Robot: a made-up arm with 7 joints. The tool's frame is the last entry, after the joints.
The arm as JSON. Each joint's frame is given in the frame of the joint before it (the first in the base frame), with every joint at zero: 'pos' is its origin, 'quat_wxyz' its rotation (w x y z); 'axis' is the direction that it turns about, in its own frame. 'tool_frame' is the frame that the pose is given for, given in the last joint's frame.
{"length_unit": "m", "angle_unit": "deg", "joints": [
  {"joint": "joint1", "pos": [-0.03, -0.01, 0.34], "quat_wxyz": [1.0, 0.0, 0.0, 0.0], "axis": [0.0, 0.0, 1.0]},
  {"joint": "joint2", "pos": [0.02, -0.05, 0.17], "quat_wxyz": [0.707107, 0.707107, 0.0, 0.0], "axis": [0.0, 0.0, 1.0]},
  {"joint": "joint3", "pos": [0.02, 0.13, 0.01], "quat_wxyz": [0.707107, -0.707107, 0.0, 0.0], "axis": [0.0, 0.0, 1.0]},
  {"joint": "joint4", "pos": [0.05, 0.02, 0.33], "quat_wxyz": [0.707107, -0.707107, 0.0, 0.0], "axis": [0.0, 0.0, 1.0]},
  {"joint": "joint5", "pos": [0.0, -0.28, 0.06], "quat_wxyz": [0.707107, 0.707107, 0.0, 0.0], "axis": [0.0, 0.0, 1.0]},
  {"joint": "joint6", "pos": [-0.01, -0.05, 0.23], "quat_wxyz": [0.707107, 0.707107, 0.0, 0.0], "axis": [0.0, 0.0, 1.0]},
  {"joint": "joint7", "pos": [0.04, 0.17, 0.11], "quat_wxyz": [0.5, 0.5, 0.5, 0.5], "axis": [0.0, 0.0, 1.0]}
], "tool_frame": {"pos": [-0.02, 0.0, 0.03], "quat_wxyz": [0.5, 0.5, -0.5, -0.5]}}
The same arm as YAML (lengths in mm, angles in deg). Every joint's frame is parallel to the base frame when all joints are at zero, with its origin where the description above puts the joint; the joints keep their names.
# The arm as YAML. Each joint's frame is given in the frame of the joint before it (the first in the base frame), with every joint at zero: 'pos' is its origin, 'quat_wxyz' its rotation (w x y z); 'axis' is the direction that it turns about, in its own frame. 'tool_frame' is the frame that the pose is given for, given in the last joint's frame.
length_unit: mm
angle_unit: deg
joints:
  - joint: joint1
    pos: [-30.0, -10.0, 340.0]
    quat_wxyz: [1.0, 0.0, 0.0, 0.0]
    axis: [0.0, 0.0, 1.0]
  - joint: joint2
    pos: [20.0, -50.0, 170.0]
    quat_wxyz: [1.0, 0.0, 0.0, 0.0]
    axis: [0.0, -1.0, 0.0]
  - joint: joint3
    pos: [20.0, -10.0, 130.0]
    quat_wxyz: [1.0, 0.0, 0.0, 0.0]
    axis: [0.0, 0.0, 1.0]
  - joint: joint4
    pos: [50.0, 20.0, 330.0]
    quat_wxyz: [1.0, 0.0, 0.0, 0.0]
    axis: [0.0, 1.0, 0.0]
  - joint: joint5
    pos: [0.0, 60.0, 280.0]
    quat_wxyz: [1.0, 0.0, 0.0, 0.0]
    axis: [0.0, 0.0, 1.0]
  - joint: joint6
    pos: [-10.0, -50.0, 230.0]
    quat_wxyz: [1.0, 0.0, 0.0, 0.0]
    axis: [0.0, -1.0, 0.0]
  - joint: joint7
    pos: [40.0, -110.0, 170.0]
    quat_wxyz: [1.0, 0.0, 0.0, 0.0]
    axis: [1.0, 0.0, 0.0]
tool_frame:
  pos: [30.0, 0.0, -20.0]
  quat_wxyz: [0.0, 0.707107, 0.707107, 0.0]

